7 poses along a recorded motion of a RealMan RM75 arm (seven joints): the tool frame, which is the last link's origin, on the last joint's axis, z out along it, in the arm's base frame.
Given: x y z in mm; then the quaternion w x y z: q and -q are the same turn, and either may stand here.
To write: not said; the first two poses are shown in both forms.
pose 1, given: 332 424 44 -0.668 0.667 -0.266 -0.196
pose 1, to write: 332 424 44 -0.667 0.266 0.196 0.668
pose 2, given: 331 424 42 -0.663 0.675 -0.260 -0.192
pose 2, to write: 331 424 42 -0.675 0.260 0.192 0.663
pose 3, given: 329 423 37 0.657 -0.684 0.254 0.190
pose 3, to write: 329 423 37 -0.684 0.254 0.190 0.657
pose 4, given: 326 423 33 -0.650 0.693 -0.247 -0.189
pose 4, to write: 326 423 33 -0.693 0.247 0.189 0.650
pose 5, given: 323 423 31 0.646 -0.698 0.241 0.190
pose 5, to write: 323 423 31 -0.698 0.241 0.190 0.646
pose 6, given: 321 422 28 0.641 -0.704 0.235 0.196
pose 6, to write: 321 422 28 -0.704 0.235 0.196 0.641
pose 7, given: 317 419 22 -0.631 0.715 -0.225 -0.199
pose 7, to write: 317 419 22 -0.715 0.225 0.199 0.631
